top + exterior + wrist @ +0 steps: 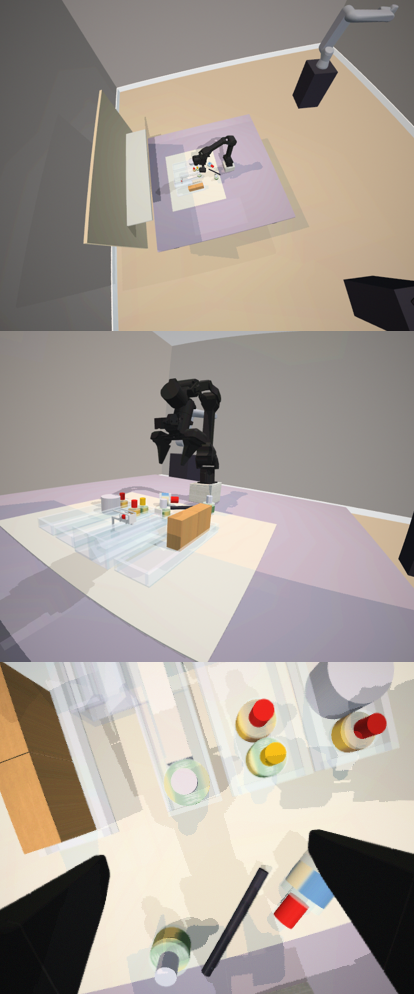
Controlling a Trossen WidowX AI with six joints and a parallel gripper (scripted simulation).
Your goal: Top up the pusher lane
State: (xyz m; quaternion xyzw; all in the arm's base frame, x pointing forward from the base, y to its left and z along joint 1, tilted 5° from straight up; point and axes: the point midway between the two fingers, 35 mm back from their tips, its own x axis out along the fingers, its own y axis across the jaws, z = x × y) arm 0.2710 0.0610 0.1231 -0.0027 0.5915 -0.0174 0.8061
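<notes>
The black rod is 160 mm below my gripper tip, 120 mm behind it and 10 mm to the right of it. Round my gripper tip: clear lane: 180 mm ahead, 150 mm below, 60 mm to the left; grey cylinder: 150 mm to the right, 140 mm below, 110 mm ahead.
</notes>
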